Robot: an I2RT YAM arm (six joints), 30 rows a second.
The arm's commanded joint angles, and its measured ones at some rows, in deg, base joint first. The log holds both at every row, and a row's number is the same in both.
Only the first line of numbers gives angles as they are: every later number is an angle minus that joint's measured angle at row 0.
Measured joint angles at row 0:
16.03 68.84 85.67 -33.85 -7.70 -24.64
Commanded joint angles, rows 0 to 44:
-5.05 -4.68 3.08 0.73 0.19 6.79
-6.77 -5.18 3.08 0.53 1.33 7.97
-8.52 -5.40 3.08 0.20 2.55 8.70
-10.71 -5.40 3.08 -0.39 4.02 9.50
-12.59 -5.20 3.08 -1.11 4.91 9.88
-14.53 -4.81 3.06 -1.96 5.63 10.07
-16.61 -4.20 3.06 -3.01 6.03 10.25
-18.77 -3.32 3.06 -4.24 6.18 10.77
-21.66 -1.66 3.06 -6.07 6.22 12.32
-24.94 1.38 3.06 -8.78 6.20 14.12
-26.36 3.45 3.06 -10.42 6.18 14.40
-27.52 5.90 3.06 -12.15 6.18 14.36
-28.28 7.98 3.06 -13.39 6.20 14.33
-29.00 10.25 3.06 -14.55 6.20 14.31
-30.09 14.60 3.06 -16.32 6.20 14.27
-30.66 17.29 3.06 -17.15 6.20 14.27
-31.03 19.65 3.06 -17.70 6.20 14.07
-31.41 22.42 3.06 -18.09 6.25 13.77
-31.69 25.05 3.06 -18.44 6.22 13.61
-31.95 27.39 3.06 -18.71 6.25 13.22
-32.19 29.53 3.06 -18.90 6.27 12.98
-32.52 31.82 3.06 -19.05 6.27 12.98
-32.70 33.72 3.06 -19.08 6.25 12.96
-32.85 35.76 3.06 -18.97 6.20 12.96
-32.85 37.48 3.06 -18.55 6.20 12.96
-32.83 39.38 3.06 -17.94 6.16 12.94
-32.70 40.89 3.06 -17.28 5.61 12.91
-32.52 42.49 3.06 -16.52 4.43 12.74
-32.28 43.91 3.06 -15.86 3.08 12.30
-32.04 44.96 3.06 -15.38 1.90 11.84
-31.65 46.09 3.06 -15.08 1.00 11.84
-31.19 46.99 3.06 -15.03 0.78 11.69
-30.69 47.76 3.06 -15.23 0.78 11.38
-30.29 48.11 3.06 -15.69 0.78 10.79
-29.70 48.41 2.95 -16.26 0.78 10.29
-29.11 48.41 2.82 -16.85 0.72 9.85
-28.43 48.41 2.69 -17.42 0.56 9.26
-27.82 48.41 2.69 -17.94 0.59 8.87
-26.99 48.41 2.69 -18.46 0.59 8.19
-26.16 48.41 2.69 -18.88 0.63 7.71
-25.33 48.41 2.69 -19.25 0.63 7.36
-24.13 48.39 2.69 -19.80 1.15 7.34
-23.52 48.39 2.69 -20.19 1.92 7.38
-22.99 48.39 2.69 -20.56 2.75 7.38
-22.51 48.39 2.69 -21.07 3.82 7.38
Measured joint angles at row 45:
-24.41 48.06 2.51 -19.80 2.68 8.74
